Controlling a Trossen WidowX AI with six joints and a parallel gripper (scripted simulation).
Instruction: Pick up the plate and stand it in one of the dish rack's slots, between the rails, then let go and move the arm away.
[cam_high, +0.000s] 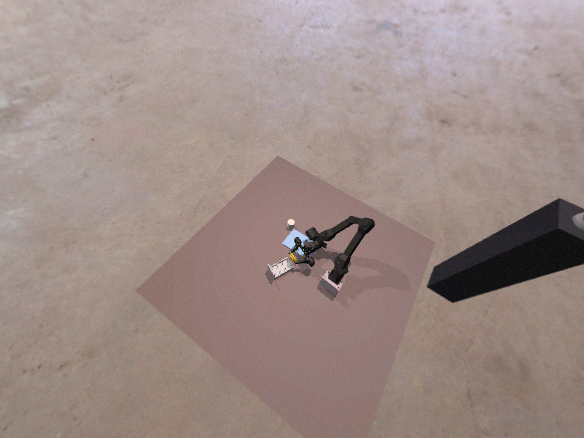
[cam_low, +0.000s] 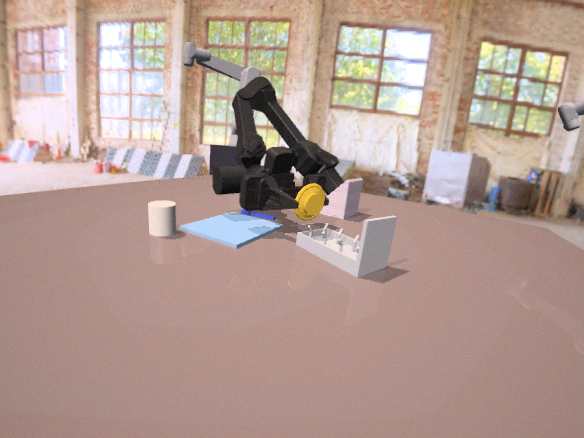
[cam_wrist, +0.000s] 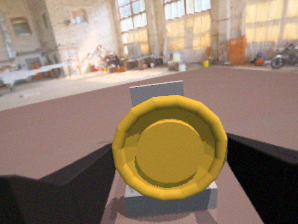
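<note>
My gripper tip is now 70 mm to the right of the white dish rack, 40 mm above it and 30 mm short of it. Also, from my gripper tip: yellow plate 10 mm to the right; light blue mat 140 mm to the right, 60 mm below, 40 mm ahead; blue spoon 170 mm to the right, 60 mm below, 60 mm behind.
</note>
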